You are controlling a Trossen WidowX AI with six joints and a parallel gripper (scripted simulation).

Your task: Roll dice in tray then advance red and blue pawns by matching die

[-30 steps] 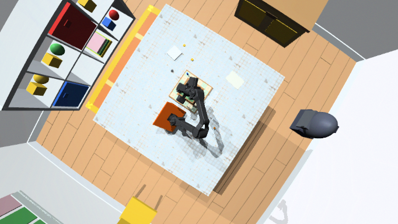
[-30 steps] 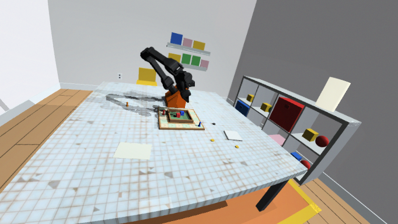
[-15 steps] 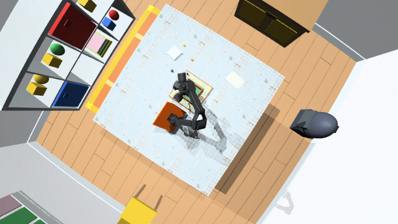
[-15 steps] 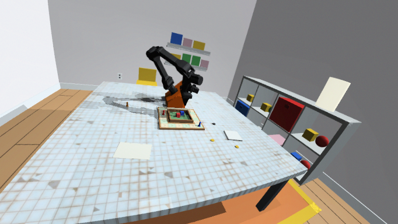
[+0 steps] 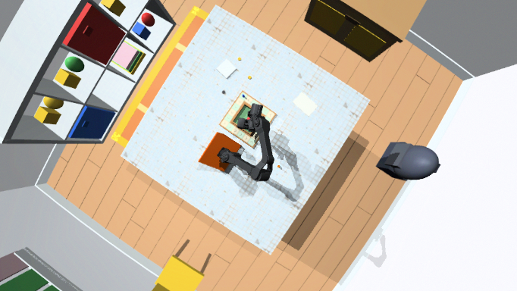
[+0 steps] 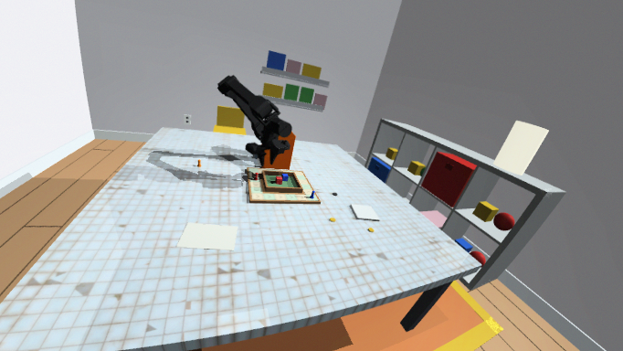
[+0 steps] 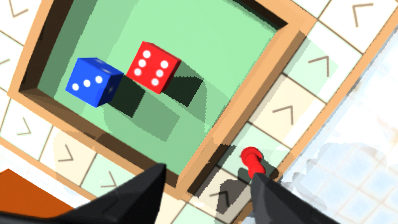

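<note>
Now: the red pawn 4 cm to the right of my gripper tip and 6 cm below it. The rest, counted from my gripper tip: blue die 1 cm behind, 9 cm to the left, 6 cm below; then red die 2 cm ahead, 6 cm to the left, 6 cm below; then blue pawn 13 cm ahead, 18 cm to the left, 6 cm below.
</note>
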